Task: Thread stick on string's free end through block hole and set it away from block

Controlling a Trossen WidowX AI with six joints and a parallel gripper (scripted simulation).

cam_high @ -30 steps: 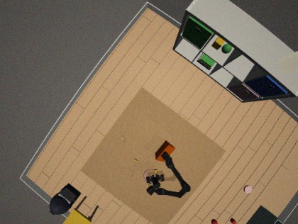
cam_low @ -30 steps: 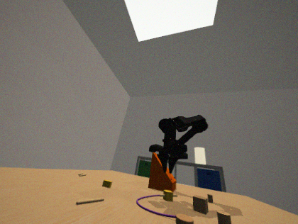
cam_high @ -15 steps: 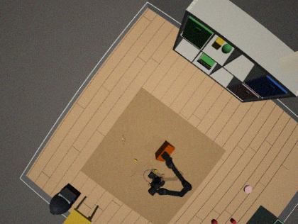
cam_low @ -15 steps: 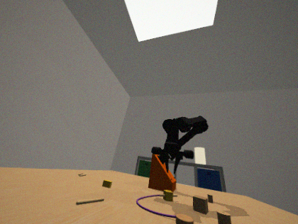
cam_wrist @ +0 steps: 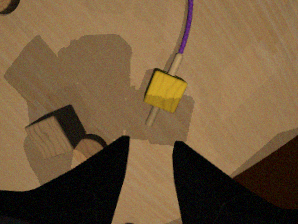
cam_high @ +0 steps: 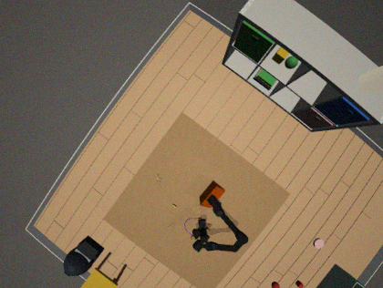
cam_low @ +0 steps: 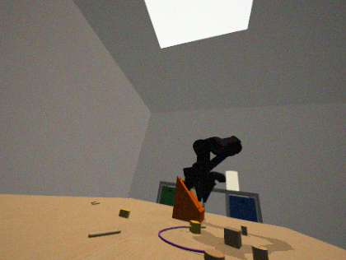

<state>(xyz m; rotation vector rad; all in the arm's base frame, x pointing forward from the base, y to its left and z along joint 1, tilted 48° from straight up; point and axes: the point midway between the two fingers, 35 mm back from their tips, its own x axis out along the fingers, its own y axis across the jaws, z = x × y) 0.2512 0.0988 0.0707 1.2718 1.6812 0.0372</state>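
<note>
My gripper tip is now 20 mm to the left of the yellow block and 80 mm above it. The rest, counted from my gripper tip: wooden block: 40 mm ahead, 100 mm to the left, 70 mm below; loose stick: 220 mm ahead, 190 mm to the right, 90 mm below.
</note>
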